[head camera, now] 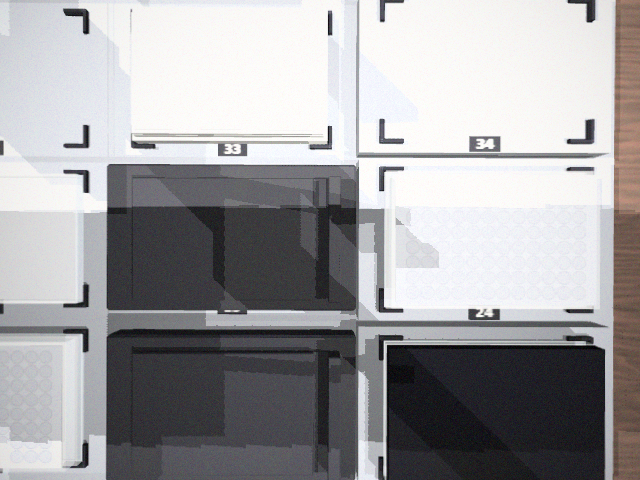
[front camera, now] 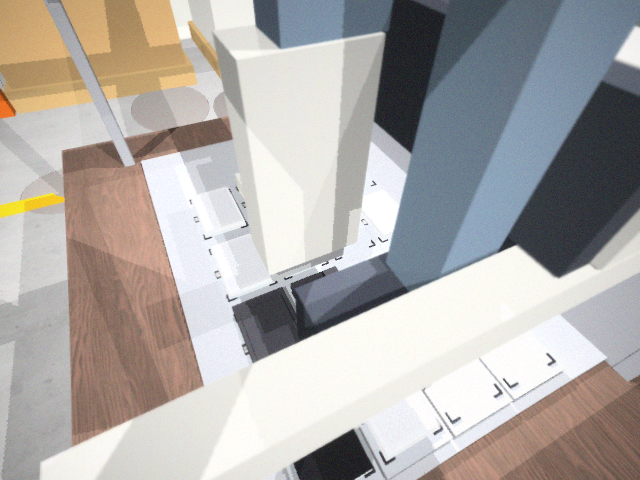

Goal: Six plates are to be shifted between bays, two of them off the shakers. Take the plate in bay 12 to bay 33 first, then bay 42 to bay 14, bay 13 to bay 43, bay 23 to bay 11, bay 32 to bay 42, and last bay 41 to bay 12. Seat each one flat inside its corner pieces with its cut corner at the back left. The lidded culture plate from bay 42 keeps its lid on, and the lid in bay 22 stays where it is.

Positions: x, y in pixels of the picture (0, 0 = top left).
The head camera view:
clear lid: 49, 208
white plate: 195, 79
bay 34: 534, 80
